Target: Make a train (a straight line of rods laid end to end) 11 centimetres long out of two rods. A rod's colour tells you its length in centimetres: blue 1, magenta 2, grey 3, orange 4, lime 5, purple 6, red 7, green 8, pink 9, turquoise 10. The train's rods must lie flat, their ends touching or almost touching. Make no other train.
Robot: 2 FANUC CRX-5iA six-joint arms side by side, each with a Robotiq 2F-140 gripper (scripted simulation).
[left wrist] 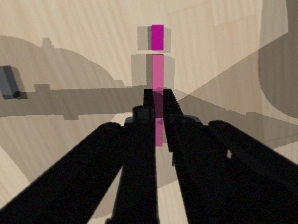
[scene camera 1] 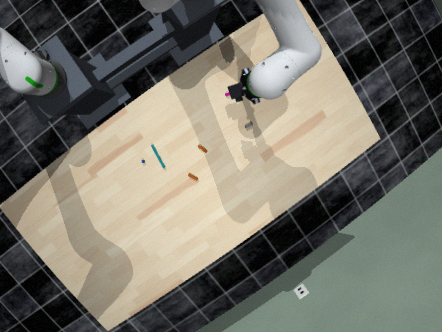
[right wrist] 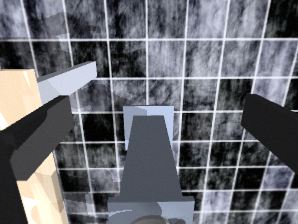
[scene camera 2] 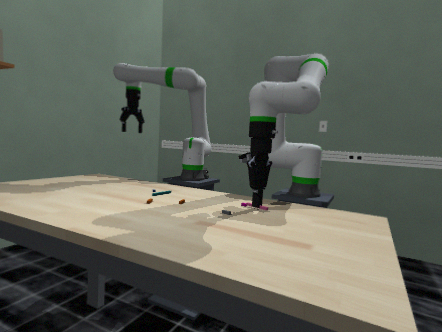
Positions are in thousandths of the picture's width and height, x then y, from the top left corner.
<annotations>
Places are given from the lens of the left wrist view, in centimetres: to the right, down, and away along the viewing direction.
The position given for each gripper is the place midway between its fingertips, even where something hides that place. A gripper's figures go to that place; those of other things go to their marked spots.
left gripper (left wrist: 529,458): 1, -1, 17
pink rod (left wrist: 529,266): 1, -4, 15
</annotations>
